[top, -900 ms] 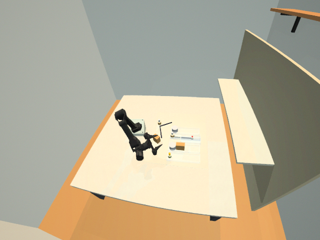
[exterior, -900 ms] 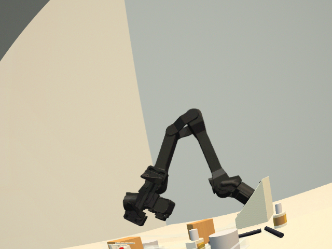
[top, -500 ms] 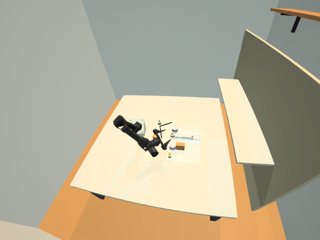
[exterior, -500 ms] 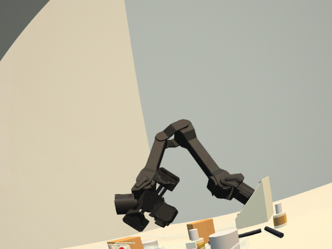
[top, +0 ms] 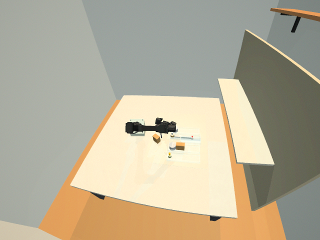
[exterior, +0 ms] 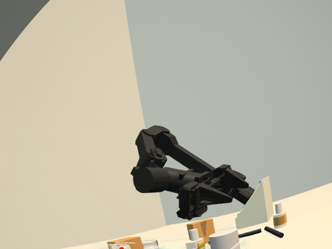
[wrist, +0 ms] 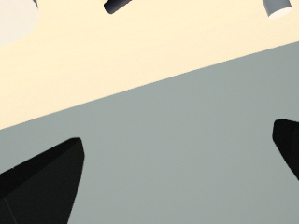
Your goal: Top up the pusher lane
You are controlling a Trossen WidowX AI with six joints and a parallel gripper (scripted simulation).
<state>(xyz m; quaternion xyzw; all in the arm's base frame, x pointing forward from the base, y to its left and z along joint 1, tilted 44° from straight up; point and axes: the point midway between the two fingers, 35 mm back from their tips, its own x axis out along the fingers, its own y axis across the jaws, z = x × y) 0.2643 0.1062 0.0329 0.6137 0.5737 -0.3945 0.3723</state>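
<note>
Right now the pusher plate is 170 mm ahead of my gripper tip, 120 mm to the right of it and 80 mm below it. From my gripper tip the other things lie so: red mark (250 mm ahead, 120 mm to the right, 60 mm below); shelf unit (570 mm ahead, 50 mm to the right, 240 mm above); sprung lane (210 mm ahead, 110 mm to the right, 110 mm below).
</note>
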